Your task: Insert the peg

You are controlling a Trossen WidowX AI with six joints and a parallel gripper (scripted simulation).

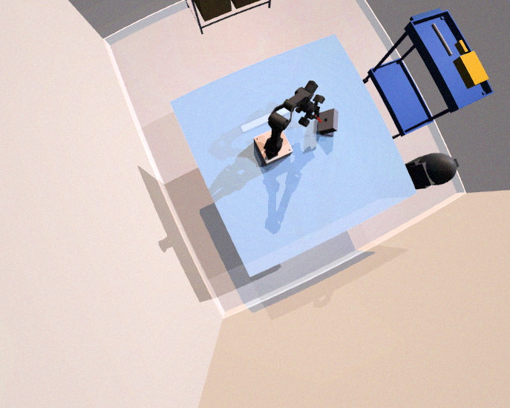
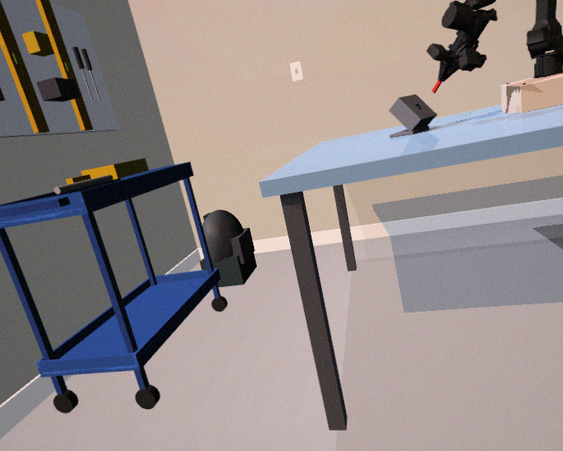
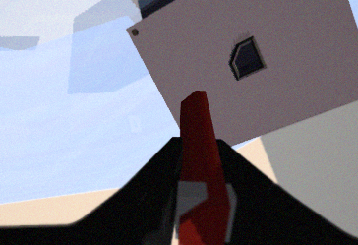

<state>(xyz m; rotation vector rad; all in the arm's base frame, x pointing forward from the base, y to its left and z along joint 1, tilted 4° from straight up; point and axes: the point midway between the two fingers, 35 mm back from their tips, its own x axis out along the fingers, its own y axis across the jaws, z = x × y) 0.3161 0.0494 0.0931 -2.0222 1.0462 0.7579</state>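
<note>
The grey sloped panel lies 9 cm ahead of my gripper tip, 8 cm below it and 3 cm to the right of it. Also, from my gripper tip: red peg 1 cm to the left, 1 cm behind, 1 cm above.
</note>
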